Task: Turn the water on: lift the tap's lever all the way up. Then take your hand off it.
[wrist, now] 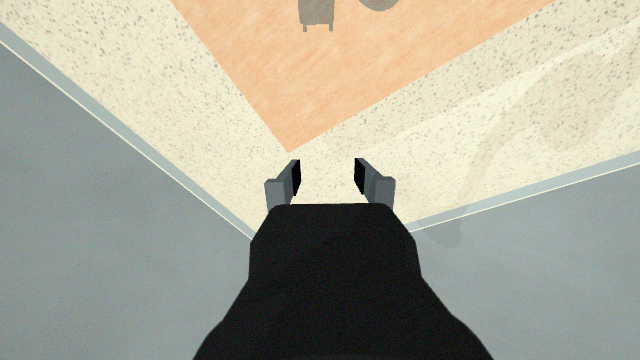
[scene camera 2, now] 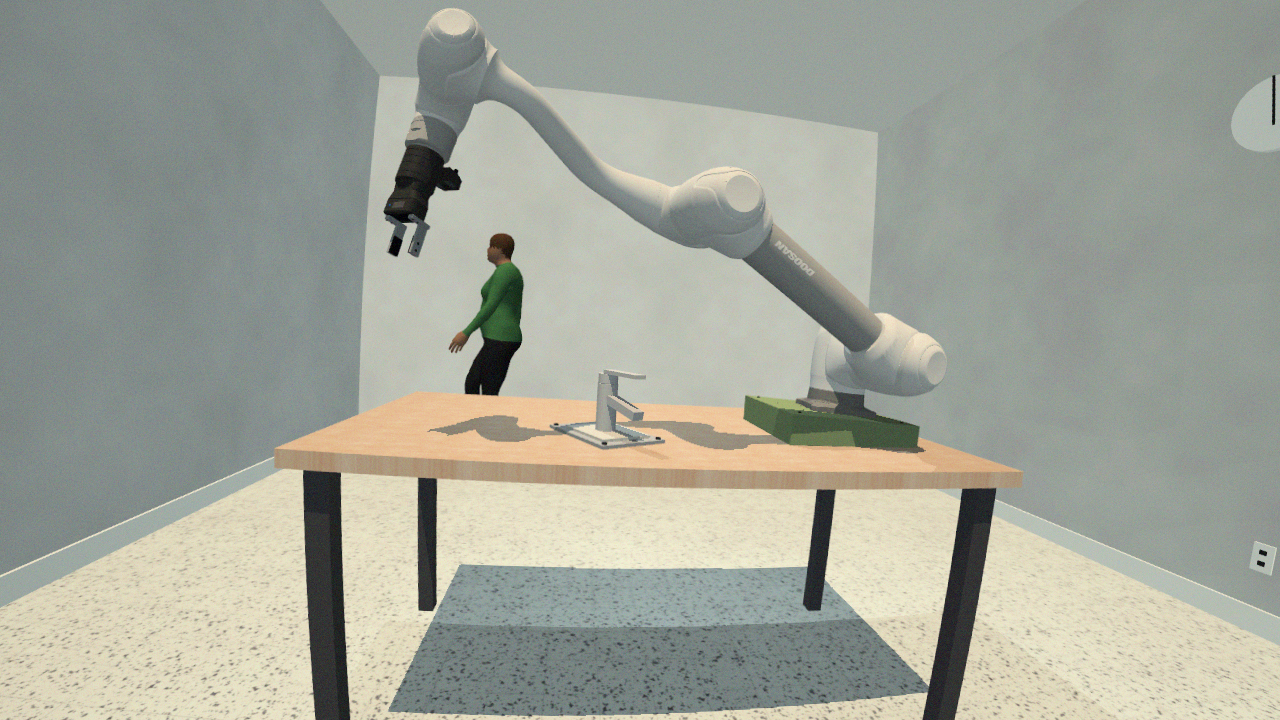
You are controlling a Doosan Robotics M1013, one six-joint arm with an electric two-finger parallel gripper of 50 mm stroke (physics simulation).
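Frame: origin at the arm's base, x ahead, y left, z up, level; metres.
Where they show: gripper, between the fingertips: [wrist: 327, 169] [scene camera 2: 402, 254]; arm's base, origin of its link: [scene camera 2: 833, 410].
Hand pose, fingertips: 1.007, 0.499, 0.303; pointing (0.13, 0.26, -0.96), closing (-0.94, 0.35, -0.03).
Things, the pixels of their centre, and the offset from my fingertips, as dx, dy, dz. "*": a spot on its surface instead. Level surfaces: height alone.
- light grey tap, a spot on its surface: [scene camera 2: 605, 407] * -0.383, -0.236, -0.297
- flat base plate, a spot on its surface: [scene camera 2: 580, 436] * -0.335, -0.189, -0.359
- wooden table, height of its surface: dz -0.367
A light grey tap [scene camera 2: 605, 407] stands upright on a flat base plate [scene camera 2: 580, 436] near the middle of the table in scene camera 2. Its lever [scene camera 2: 626, 374] sits on top and points right, above the spout, close to level with a slight downward slope. My gripper [scene camera 2: 404, 250] [wrist: 327, 169] is open and empty. It hangs high above and left of the tap, fingers pointing down, well apart from the lever. The tap does not show in the wrist view.
The wooden table [scene camera 2: 358, 440] [wrist: 310, 90] carries the green block [scene camera 2: 810, 431] under the arm's base at the right. The arm arches high over the tap. A person in a green top [scene camera 2: 503, 300] is behind the table. The arm's shadow lies on the tabletop.
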